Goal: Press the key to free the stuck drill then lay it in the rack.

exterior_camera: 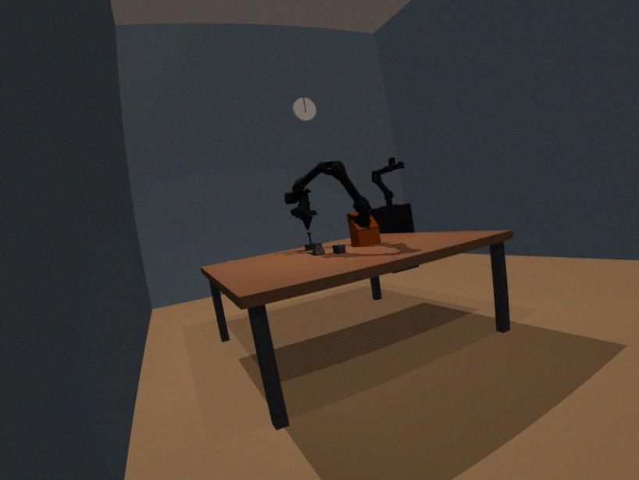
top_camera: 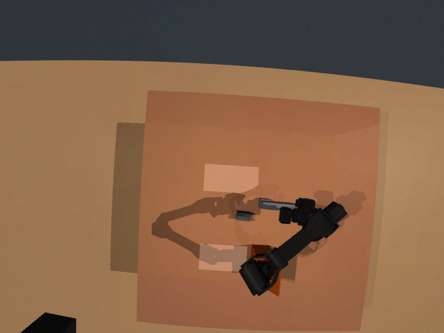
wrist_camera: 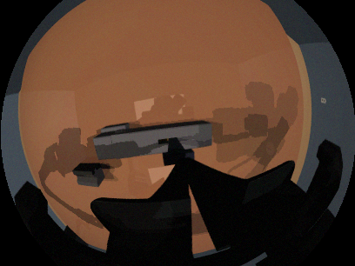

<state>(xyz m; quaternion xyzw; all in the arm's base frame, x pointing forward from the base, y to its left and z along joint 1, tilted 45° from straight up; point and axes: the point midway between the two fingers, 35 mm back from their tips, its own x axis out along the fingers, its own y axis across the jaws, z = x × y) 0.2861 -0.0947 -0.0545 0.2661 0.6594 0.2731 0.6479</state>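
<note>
The drill lies 9 cm below my gripper tip and 6 cm to the left of it. Also, from my gripper tip: dark block: 21 cm to the left, 12 cm below, 8 cm behind.
</note>
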